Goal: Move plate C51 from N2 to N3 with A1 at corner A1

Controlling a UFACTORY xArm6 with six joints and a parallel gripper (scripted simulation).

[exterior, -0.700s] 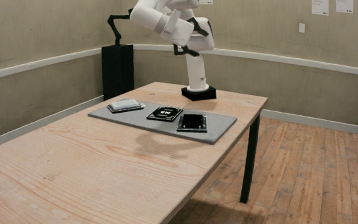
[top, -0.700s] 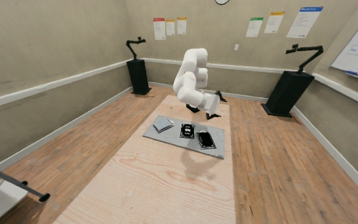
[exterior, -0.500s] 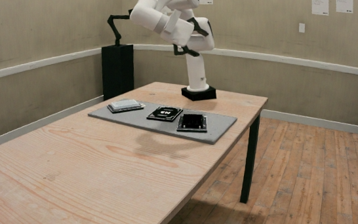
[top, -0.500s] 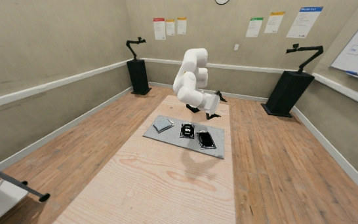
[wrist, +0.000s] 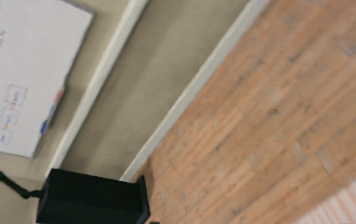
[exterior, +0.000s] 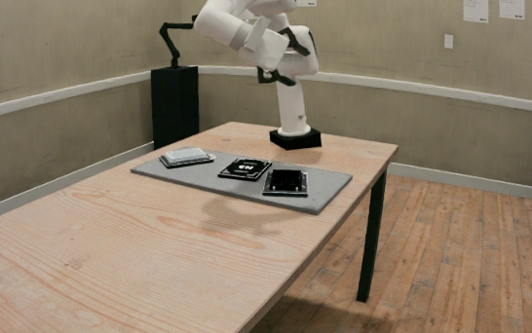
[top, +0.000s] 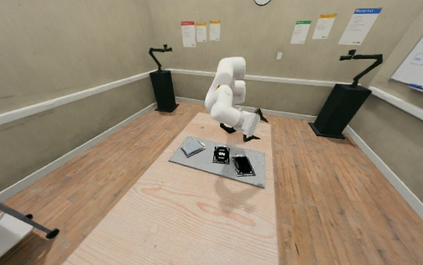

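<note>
Right now the black plate is 4 cm behind my hand, 4 cm to the right of it and 32 cm below it. Round my hand: pale plate (12 cm behind, 43 cm to the right, 32 cm below).
</note>
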